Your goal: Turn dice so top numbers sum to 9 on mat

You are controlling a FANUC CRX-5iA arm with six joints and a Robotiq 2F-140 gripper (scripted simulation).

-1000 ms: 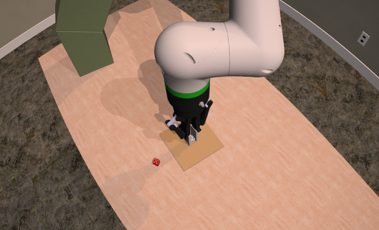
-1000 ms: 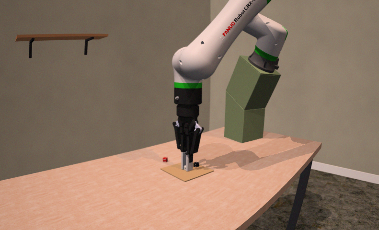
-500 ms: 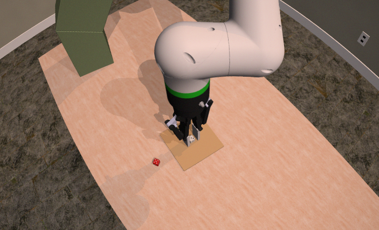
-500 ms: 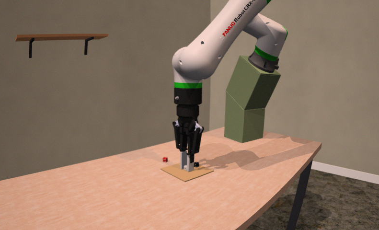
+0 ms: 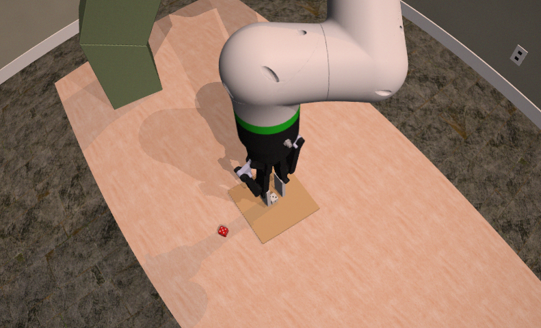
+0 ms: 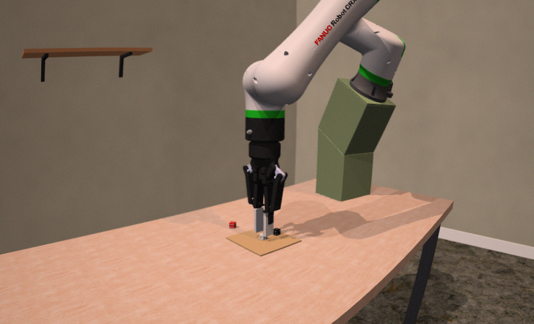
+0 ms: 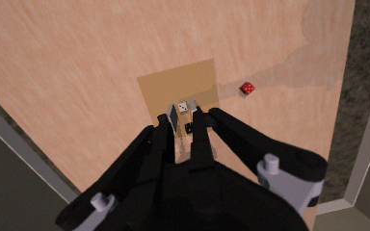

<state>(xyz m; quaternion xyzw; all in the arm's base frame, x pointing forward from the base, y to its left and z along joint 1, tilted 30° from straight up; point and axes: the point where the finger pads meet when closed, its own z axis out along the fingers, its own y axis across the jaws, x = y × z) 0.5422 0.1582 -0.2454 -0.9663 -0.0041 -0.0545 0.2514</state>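
My hand is 40 mm above the white die. The rest, counted from my hand: tan square mat (50 mm below); black die (50 mm behind, 40 mm below); red die (120 mm to the right, 50 mm below).
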